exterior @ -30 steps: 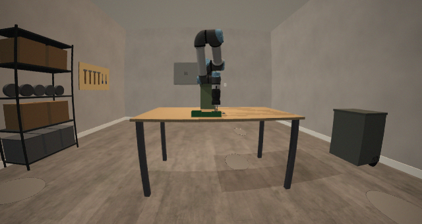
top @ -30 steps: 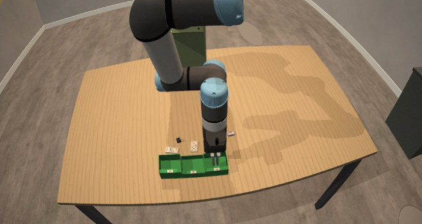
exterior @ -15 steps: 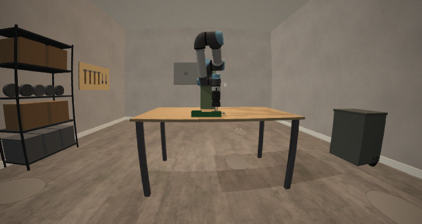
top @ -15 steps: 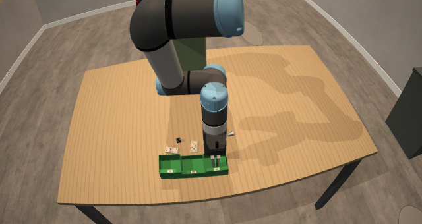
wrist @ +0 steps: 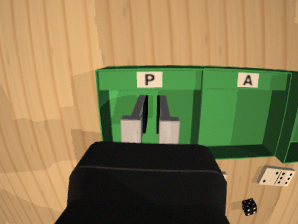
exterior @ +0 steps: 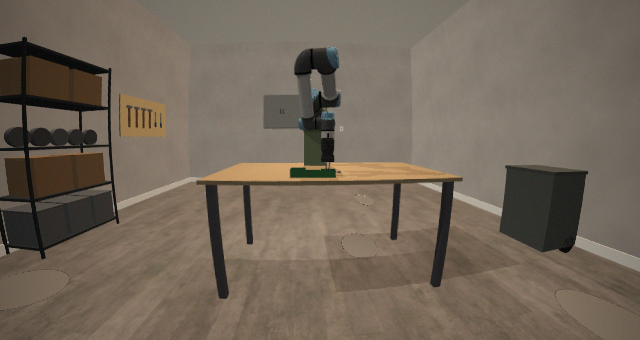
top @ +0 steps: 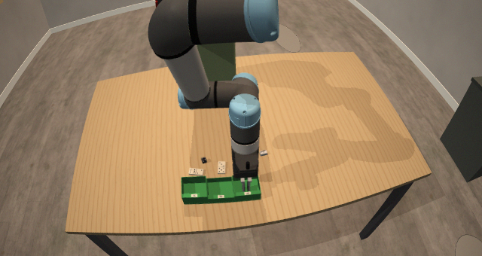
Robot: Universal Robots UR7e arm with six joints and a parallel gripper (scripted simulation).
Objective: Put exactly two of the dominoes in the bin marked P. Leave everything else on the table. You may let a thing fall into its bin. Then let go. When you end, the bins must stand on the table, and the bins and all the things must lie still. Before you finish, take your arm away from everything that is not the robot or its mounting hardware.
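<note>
The domino lies 140 mm behind my hand, 20 mm to the left of it and 30 mm below it. From my hand the other things lie so: grey piece (160 mm behind, 70 mm to the left, 30 mm below); then bin marked P (80 mm to the right, 10 mm below).
</note>
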